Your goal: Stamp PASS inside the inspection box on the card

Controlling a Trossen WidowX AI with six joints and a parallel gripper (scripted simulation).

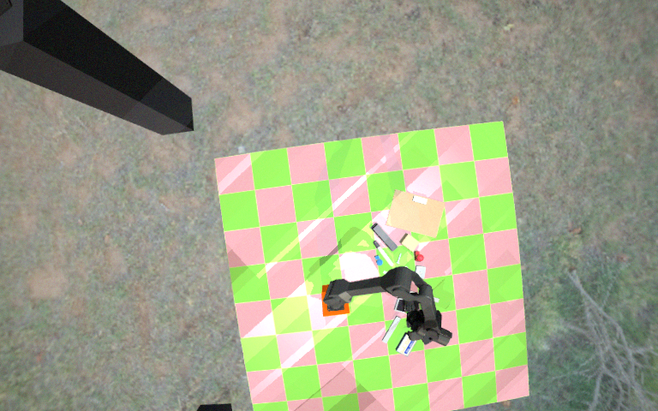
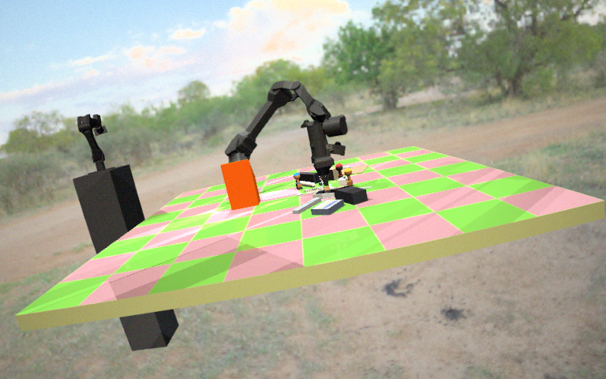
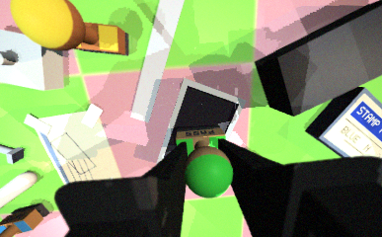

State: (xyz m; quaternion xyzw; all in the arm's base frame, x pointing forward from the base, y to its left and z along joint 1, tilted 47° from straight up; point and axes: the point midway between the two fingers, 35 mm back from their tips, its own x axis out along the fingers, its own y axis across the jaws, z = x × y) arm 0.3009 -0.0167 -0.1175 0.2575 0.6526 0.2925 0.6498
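My gripper tip is 3 cm above the ink pad. Also, from my gripper tip: inspection card: 13 cm to the left, 4 cm below, 3 cm behind; then yellow-knobbed stamp: 9 cm ahead, 8 cm to the left, 2 cm below; then black block: 12 cm to the right, 6 cm ahead, 2 cm below.
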